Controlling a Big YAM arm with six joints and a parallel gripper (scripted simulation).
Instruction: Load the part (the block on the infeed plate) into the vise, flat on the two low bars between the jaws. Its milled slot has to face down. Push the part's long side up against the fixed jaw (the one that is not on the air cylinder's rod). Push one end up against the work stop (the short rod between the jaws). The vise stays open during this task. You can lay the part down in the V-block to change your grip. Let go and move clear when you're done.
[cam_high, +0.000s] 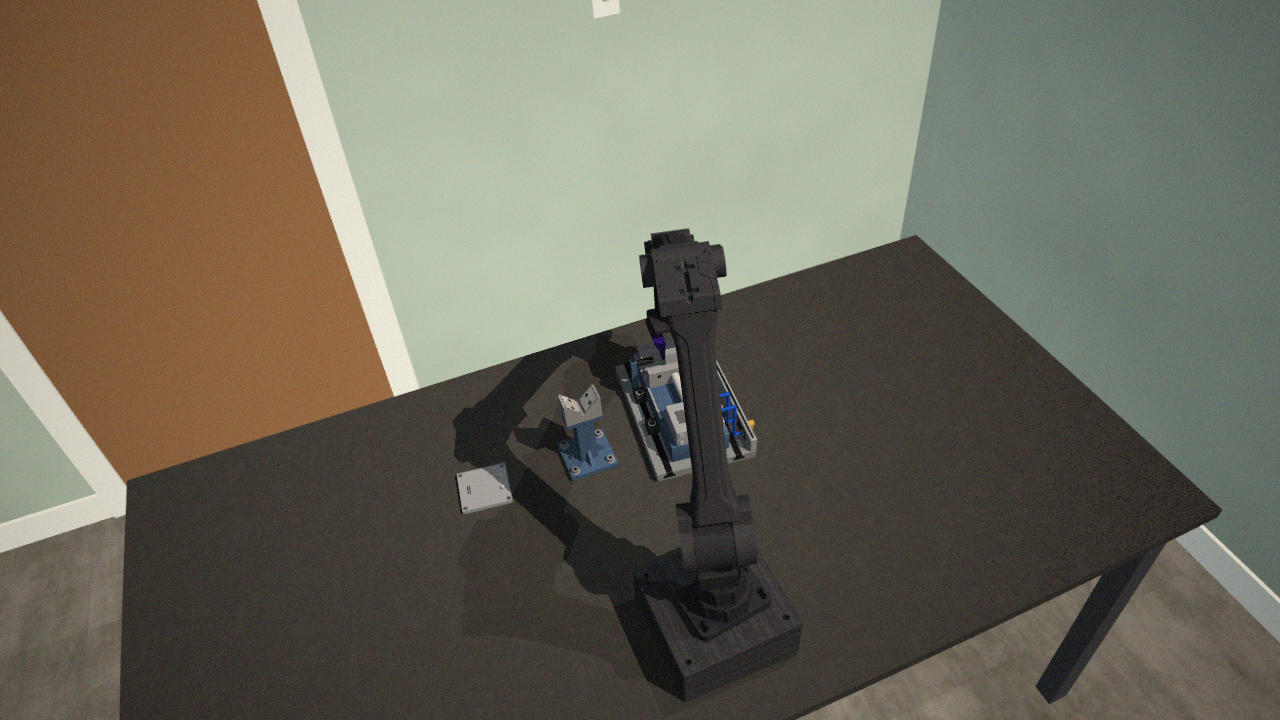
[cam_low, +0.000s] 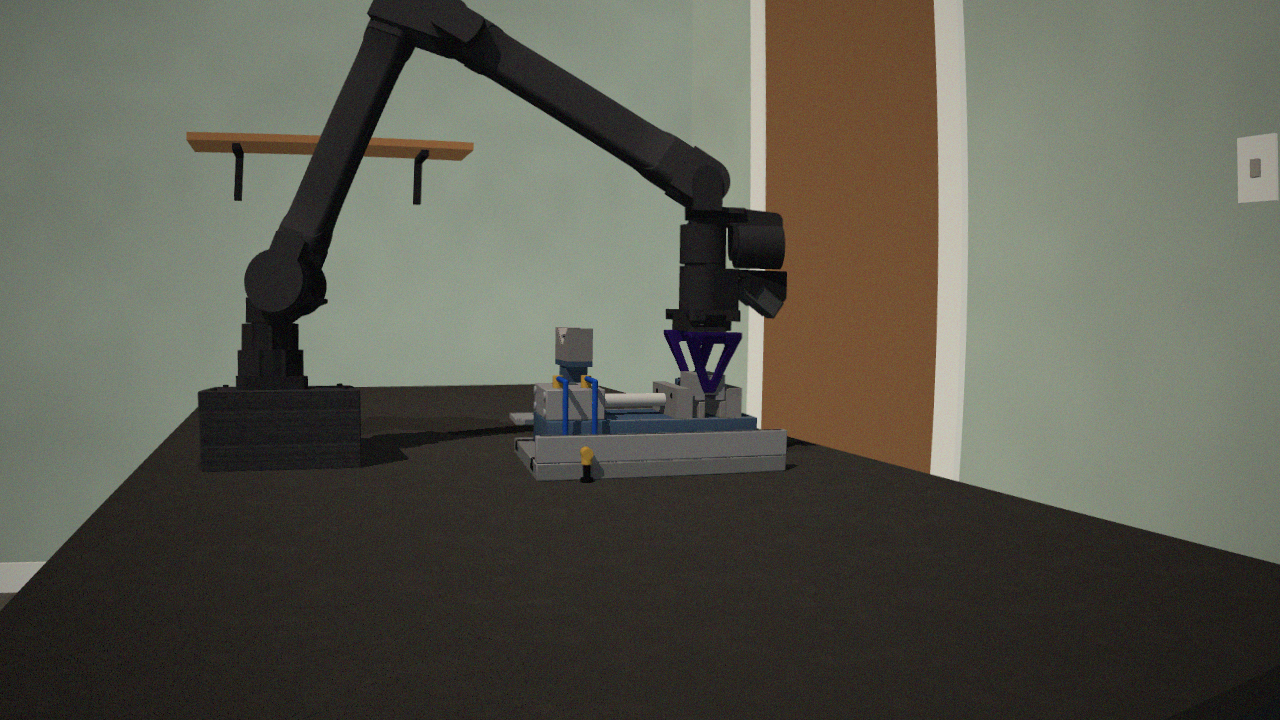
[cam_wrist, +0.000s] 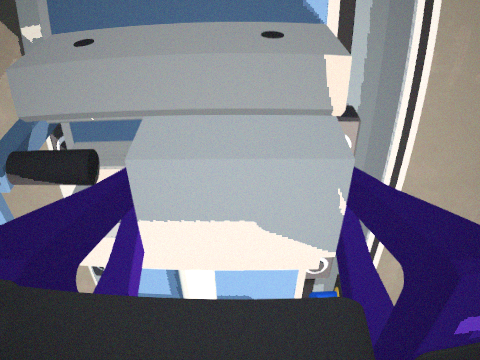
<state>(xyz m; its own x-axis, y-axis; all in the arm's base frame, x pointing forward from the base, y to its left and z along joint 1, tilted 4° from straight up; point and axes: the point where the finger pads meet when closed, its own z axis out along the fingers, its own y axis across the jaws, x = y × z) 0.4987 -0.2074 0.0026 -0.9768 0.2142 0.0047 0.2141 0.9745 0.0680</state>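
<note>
The part is 10 mm below my hand. The rest, counted from my hand: grey infeed plate 40 mm behind, 430 mm to the left, 100 mm below.
</note>
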